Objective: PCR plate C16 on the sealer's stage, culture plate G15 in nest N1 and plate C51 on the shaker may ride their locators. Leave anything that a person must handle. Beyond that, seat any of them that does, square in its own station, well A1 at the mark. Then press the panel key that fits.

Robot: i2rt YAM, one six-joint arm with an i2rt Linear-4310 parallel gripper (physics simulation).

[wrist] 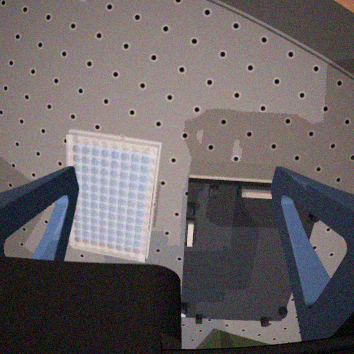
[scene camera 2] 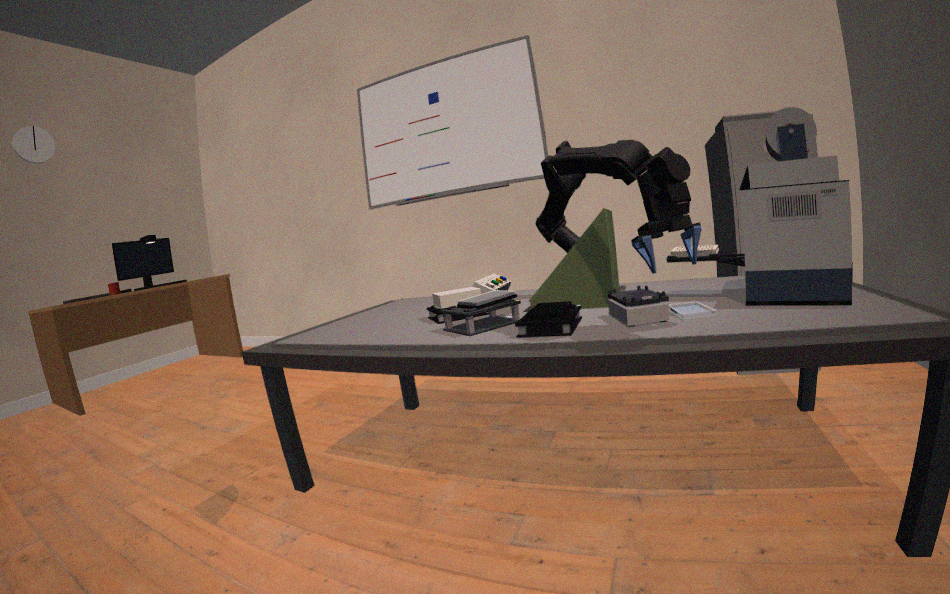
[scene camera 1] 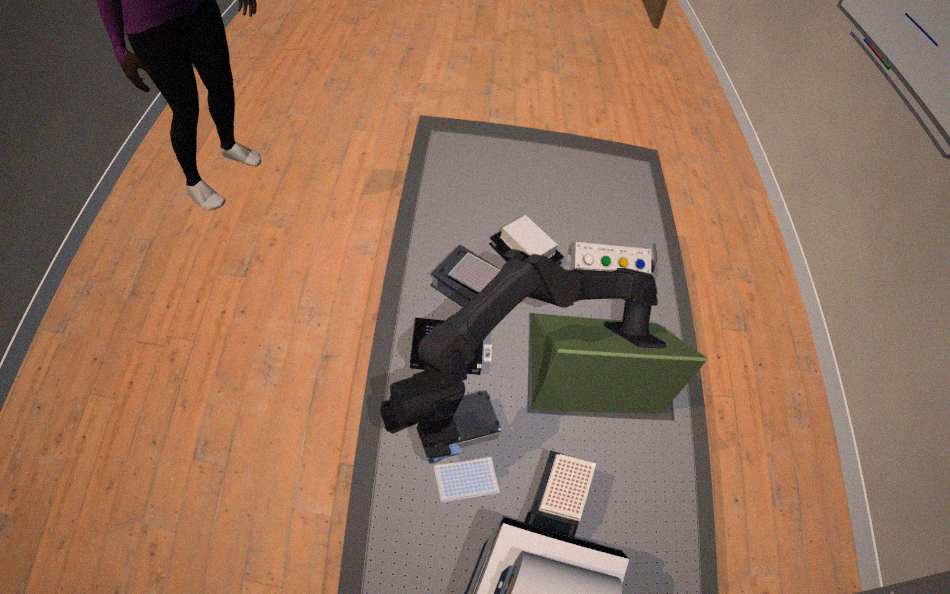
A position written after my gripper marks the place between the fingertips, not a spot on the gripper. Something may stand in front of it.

Observation:
My gripper (scene camera 2: 674, 268) is open and holds nothing. Also in view: a pale blue well plate (scene camera 1: 460, 480). Further things: a white button box (scene camera 1: 582, 256).
The pale blue well plate also shows in the wrist view (wrist: 116, 174). My gripper shows as well in the wrist view (wrist: 174, 177) and in scene camera 1 (scene camera 1: 424, 441).

